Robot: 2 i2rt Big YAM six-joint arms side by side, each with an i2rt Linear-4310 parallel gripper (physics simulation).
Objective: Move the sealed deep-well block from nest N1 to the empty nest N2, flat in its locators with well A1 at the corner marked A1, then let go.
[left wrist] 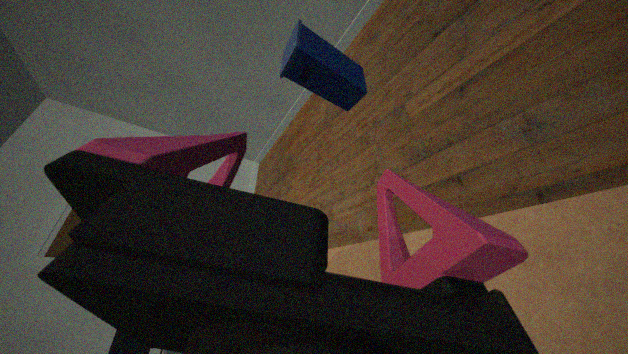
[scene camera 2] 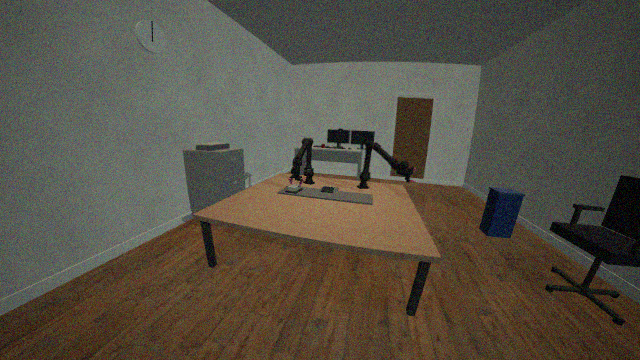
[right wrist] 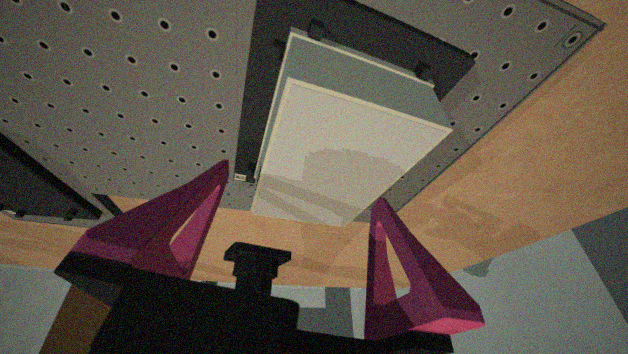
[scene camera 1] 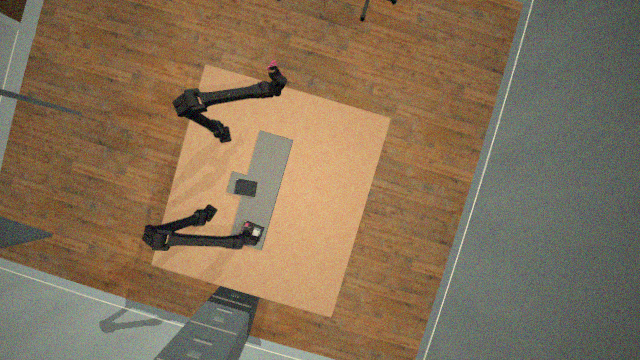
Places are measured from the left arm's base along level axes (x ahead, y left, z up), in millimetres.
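Pixels of known places: left gripper, fingertip midpoint: point(left wrist: 316, 159) point(scene camera 2: 416, 176) point(scene camera 1: 277, 66); right gripper, fingertip midpoint: point(scene camera 2: 295, 185) point(right wrist: 305, 185) point(scene camera 1: 250, 231); left arm's base, link origin: point(scene camera 2: 362, 187) point(scene camera 1: 224, 134); right arm's base, link origin: point(scene camera 2: 309, 183) point(right wrist: 258, 252) point(scene camera 1: 209, 212).
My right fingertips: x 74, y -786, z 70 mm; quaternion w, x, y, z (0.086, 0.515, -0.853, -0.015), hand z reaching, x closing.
For each thing: its top centre in the pictures, then the offset to it from my right fingertips. "*": a spot on its surface instead. Level surfaces: height alone.
- sealed deep-well block, top centre: point(right wrist: 327, 182) point(scene camera 1: 249, 233) point(scene camera 2: 294, 185) 13 mm right, 5 mm back, 3 mm down
- dark nest N1, surface spot: point(right wrist: 255, 100) * 23 mm left, 36 mm ahead, 45 mm down
- grey perforated plate, surface height: 57 mm down
- small A1 tag, surface spot: point(right wrist: 240, 177) * 74 mm left, 39 mm back, 45 mm down
- Nest N2, top centre: point(scene camera 1: 245, 187) point(scene camera 2: 327, 188) 336 mm left, 16 mm ahead, 35 mm down
- wooden table, surface height: 70 mm down
The sealed deep-well block point(scene camera 1: 256, 232) point(scene camera 2: 293, 189) point(right wrist: 350, 130), pale-topped, sits in dark nest N1 point(right wrist: 255, 100) at one end of the grey perforated plate point(scene camera 1: 272, 155) point(scene camera 2: 350, 196) point(right wrist: 145, 70). A small A1 tag point(right wrist: 240, 177) marks a corner of N1. Nest N2 point(scene camera 1: 245, 188) point(scene camera 2: 328, 189) point(right wrist: 30, 185) is a dark, empty plate near the middle. My right gripper point(scene camera 1: 251, 229) point(scene camera 2: 296, 182) point(right wrist: 305, 185) is open above the block, its fingertips apart from it in the right wrist view. My left gripper point(scene camera 1: 272, 65) point(scene camera 2: 408, 179) point(left wrist: 316, 159) is open and empty, beyond the table edge. The block's well A1 is hidden under the seal.
The wooden table point(scene camera 1: 320, 200) point(scene camera 2: 320, 220) bears both arms and the plate. A grey cabinet point(scene camera 1: 215, 320) point(scene camera 2: 215, 175) stands past one side. A blue bin point(scene camera 2: 501, 212) point(left wrist: 325, 65) and an office chair point(scene camera 2: 600, 240) stand on the floor at the right in scene camera 2.
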